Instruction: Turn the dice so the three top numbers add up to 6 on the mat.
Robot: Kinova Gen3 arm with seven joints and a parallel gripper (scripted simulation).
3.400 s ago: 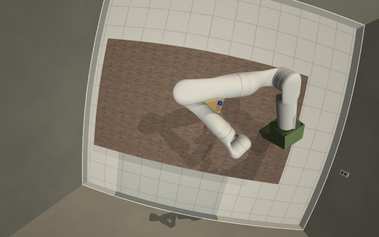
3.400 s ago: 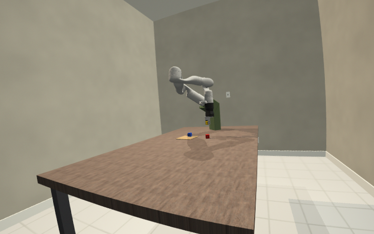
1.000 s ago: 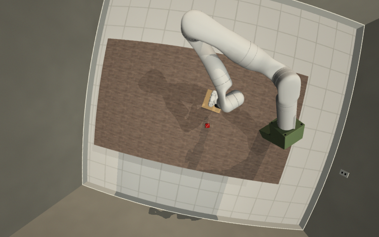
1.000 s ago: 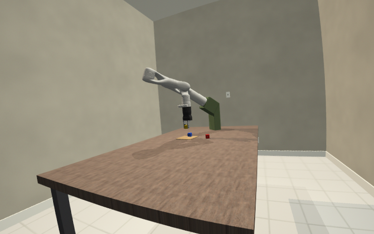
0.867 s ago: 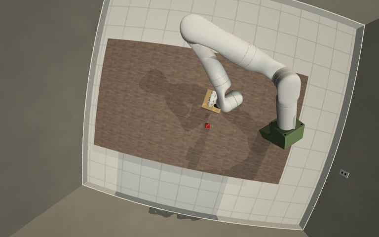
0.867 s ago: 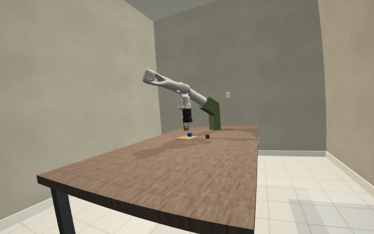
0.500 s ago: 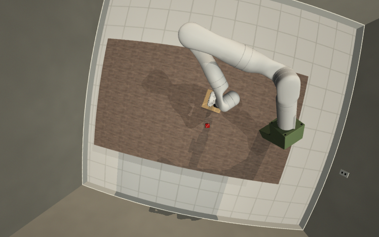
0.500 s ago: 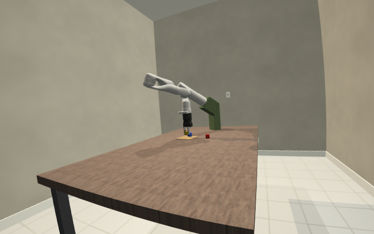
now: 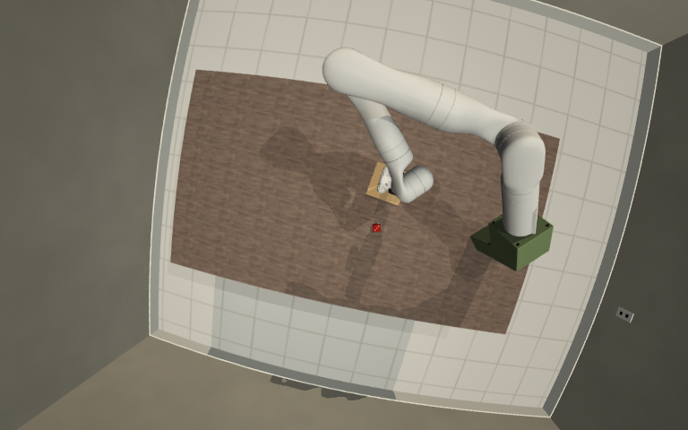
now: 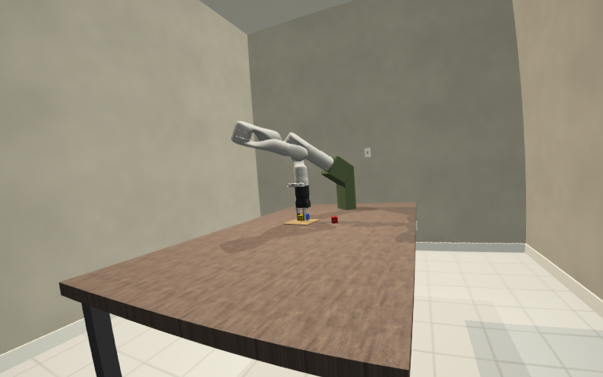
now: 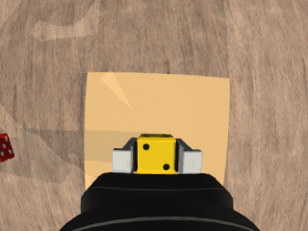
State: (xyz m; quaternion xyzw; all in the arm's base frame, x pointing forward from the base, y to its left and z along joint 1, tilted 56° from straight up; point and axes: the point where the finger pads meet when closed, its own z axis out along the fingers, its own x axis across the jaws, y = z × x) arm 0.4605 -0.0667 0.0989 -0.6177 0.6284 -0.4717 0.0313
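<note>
Right now the yellow die is right at my hand. Also, from my hand: blue die 4 cm behind, 1 cm to the left, 1 cm below; tan mat 3 cm below; red die 4 cm ahead, 18 cm to the left, 1 cm below.
</note>
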